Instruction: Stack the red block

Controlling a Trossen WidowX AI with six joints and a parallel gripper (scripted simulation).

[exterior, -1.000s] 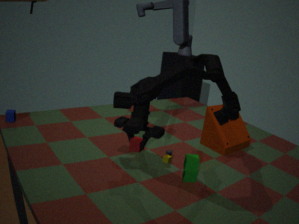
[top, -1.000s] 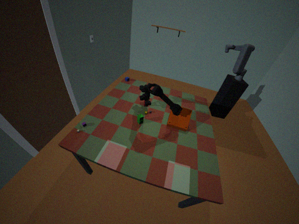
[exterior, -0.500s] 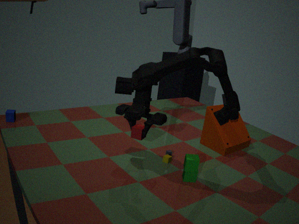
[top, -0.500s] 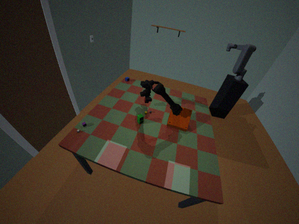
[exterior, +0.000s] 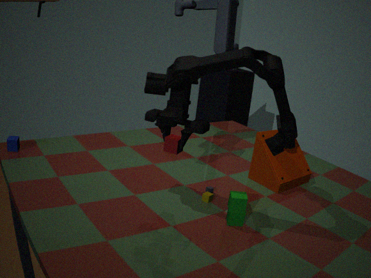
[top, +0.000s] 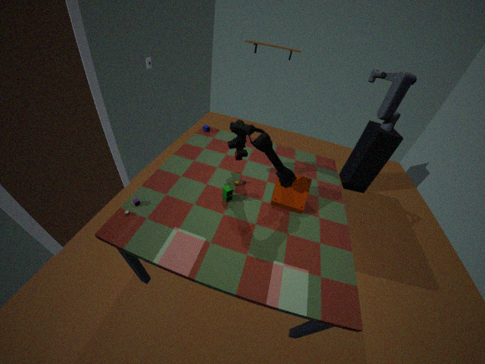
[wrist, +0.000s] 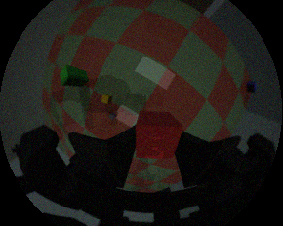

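Now: the small yellow cube 14 cm to the left of my gripper tip, 11 cm below it and 3 cm behind it. The rest, counted from my gripper tip: blue cube 48 cm to the right, 40 cm ahead, 10 cm below; then red block 1 cm above; then small grey cube 11 cm below, 10 cm to the left, 8 cm behind.
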